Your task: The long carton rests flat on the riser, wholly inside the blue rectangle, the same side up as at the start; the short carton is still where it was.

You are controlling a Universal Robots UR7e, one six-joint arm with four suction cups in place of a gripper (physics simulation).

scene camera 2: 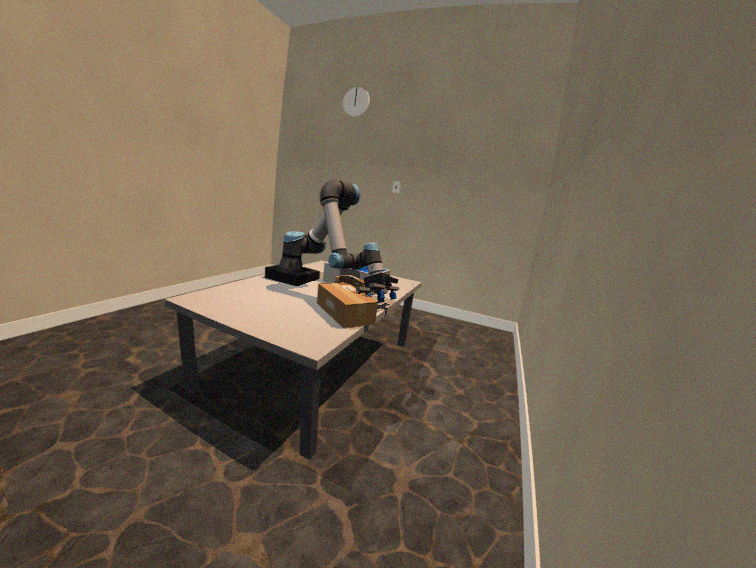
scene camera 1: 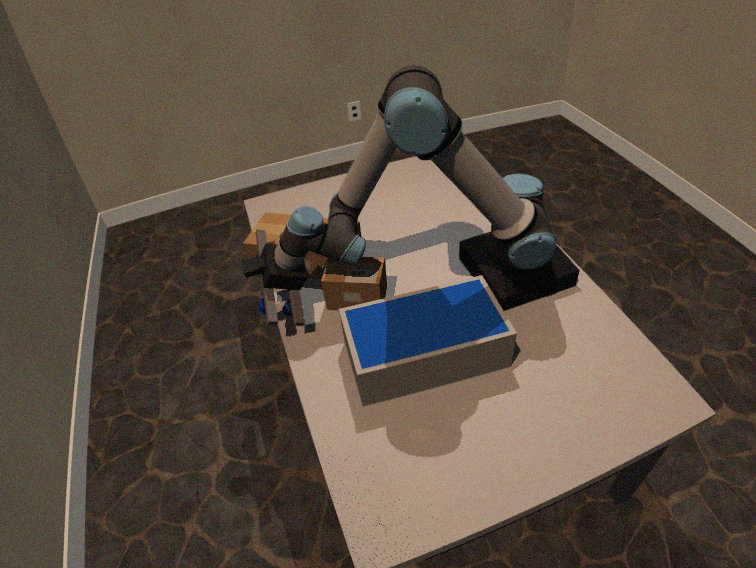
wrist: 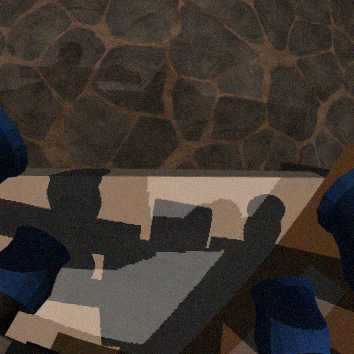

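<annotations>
Riser point(scene camera 1: 408, 343), 110 cm from the lens. Short carton point(scene camera 1: 344, 285), 128 cm from the lens. Long carton point(scene camera 1: 273, 224), 152 cm from the lens. Marked spots on riser and short carton, 27 cm apart.
</annotations>
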